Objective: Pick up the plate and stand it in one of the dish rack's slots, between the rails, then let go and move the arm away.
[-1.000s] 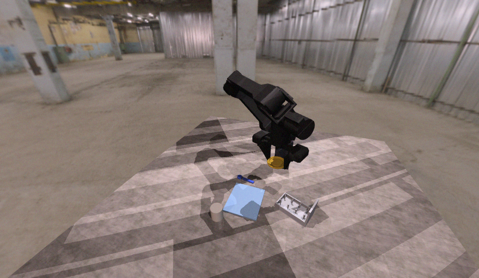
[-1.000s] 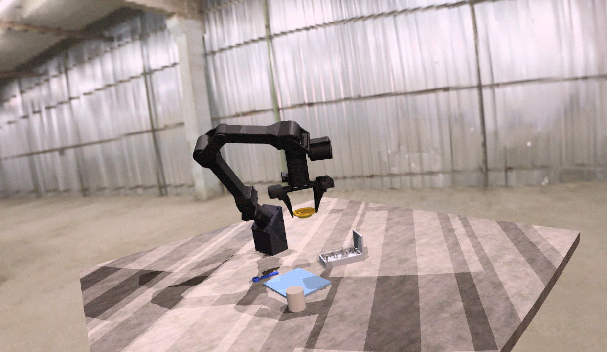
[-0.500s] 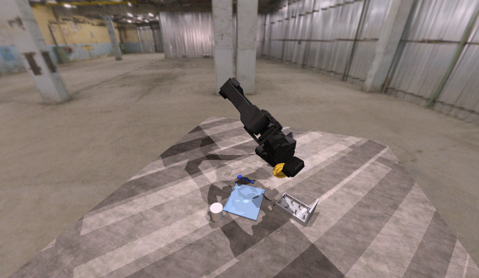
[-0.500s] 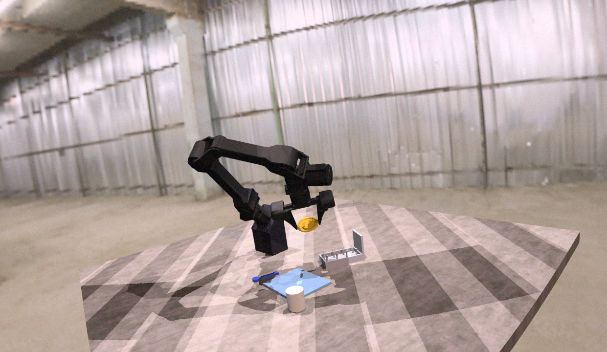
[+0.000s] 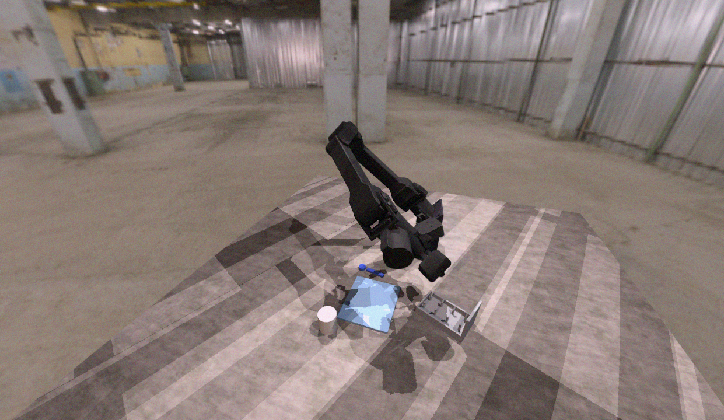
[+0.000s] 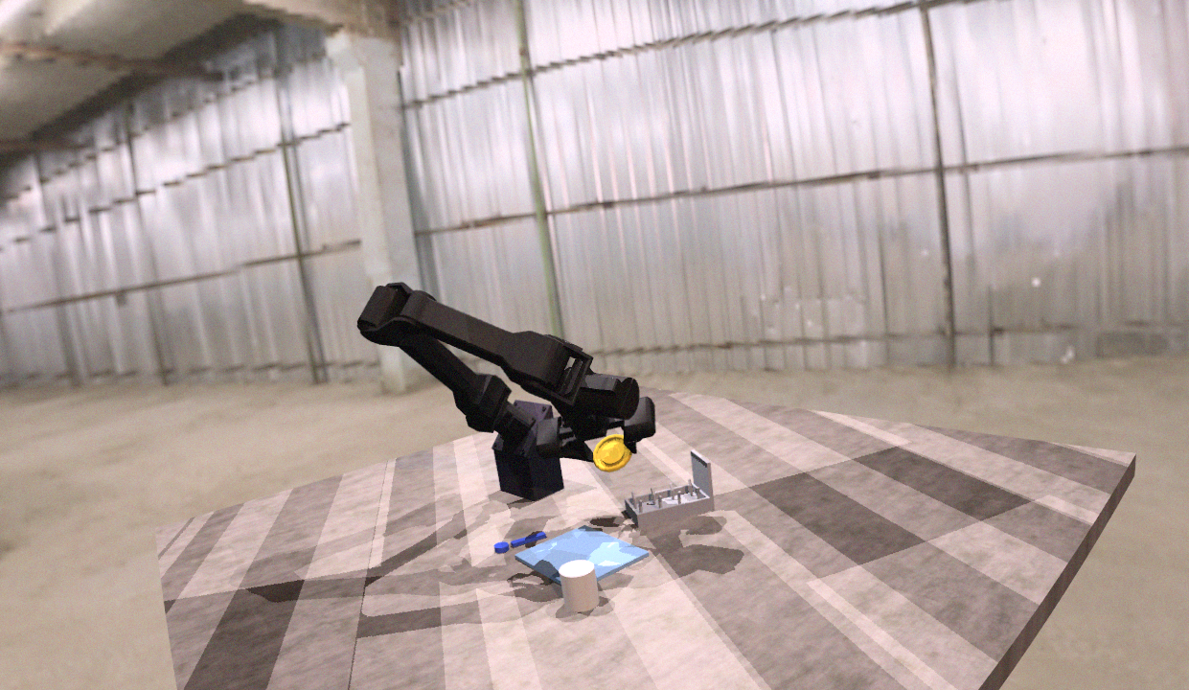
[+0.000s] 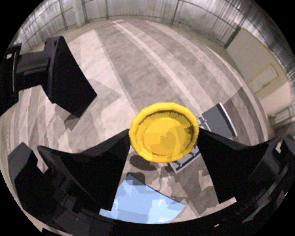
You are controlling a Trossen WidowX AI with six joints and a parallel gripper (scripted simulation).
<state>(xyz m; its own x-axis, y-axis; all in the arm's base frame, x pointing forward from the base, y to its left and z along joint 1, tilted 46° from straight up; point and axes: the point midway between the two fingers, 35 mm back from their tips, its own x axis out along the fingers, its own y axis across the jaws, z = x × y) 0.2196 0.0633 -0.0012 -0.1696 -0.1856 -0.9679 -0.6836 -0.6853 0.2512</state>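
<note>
The grey dish rack lies 7 cm below my gripper tip, 6 cm ahead of it and 5 cm to the left of it. The rest, counted from my gripper tip: beige cup: 20 cm to the right, 20 cm ahead, 7 cm below; then yellow plate: right at my gripper tip; then small blue utensil: 19 cm to the right, 9 cm below, 1 cm behind.
</note>
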